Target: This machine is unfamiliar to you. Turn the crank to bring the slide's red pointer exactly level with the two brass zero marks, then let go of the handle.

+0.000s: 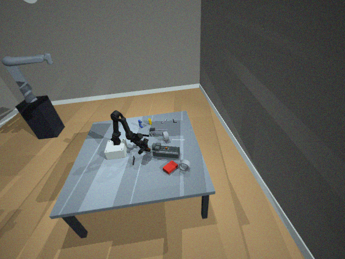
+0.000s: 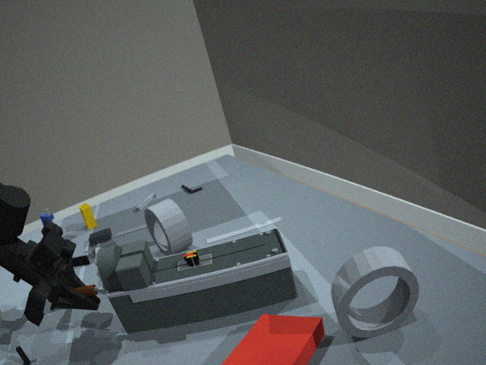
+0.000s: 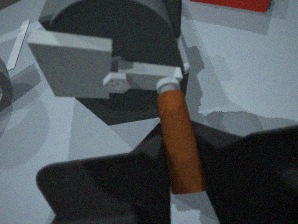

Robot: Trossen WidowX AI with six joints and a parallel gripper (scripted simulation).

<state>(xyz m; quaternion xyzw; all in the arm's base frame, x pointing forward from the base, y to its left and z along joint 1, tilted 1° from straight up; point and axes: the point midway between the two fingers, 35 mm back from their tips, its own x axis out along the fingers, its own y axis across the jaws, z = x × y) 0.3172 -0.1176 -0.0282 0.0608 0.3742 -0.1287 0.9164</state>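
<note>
My gripper tip is now 160 mm short of the red pointer, 20 mm to the left of it and 30 mm below it. Round my gripper tip: brown handle: 20 mm behind, 30 mm above; yellow block: 10 mm behind, 580 mm to the left, 20 mm below; blue clamp: 130 mm behind, 530 mm to the left.
</note>
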